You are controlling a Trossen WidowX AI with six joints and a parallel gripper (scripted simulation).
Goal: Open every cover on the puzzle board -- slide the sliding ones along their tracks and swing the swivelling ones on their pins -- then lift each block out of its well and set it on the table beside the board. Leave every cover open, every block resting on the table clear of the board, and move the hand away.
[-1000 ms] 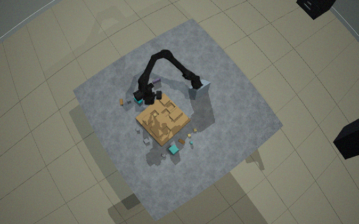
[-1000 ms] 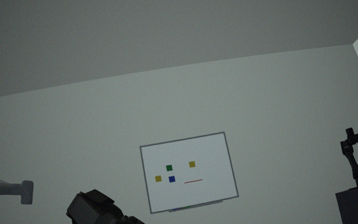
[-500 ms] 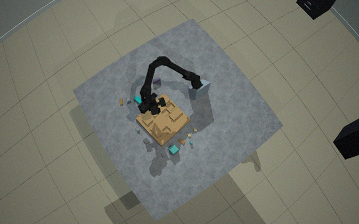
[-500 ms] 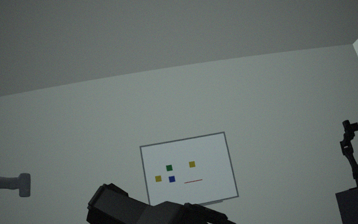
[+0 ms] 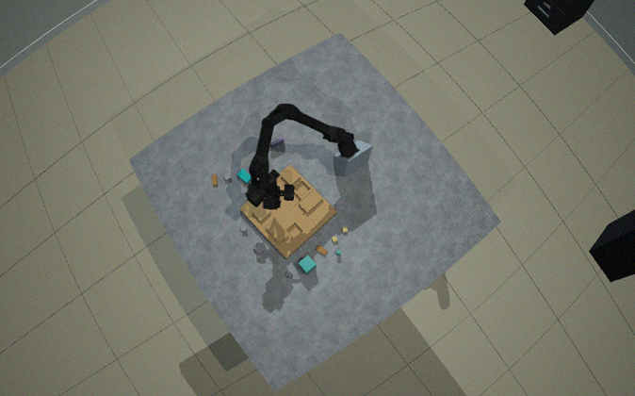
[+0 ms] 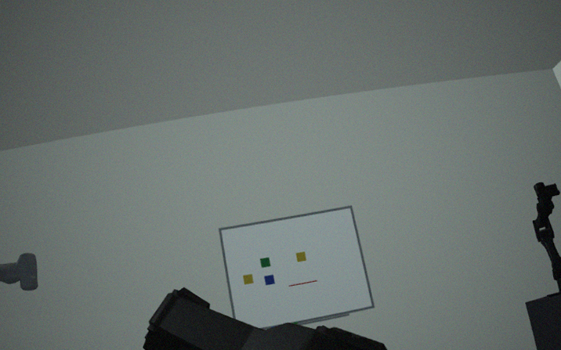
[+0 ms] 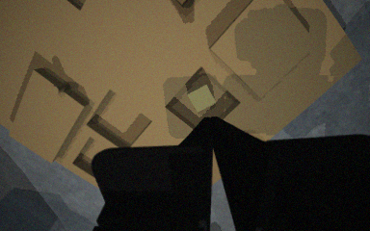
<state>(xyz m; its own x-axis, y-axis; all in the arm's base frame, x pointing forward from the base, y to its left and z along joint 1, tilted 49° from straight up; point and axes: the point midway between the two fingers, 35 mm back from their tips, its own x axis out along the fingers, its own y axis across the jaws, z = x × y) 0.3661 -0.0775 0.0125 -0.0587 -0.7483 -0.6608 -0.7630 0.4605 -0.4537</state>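
Right now the tan puzzle board is 50 mm to the left of my gripper tip, 50 mm below it and 30 mm behind it. Also, from my gripper tip: tiny teal cube (340 mm to the left, 80 mm behind, 60 mm below); purple block (210 mm to the right, 190 mm behind, 50 mm below); orange block (290 mm to the left, 70 mm below, 40 mm behind).
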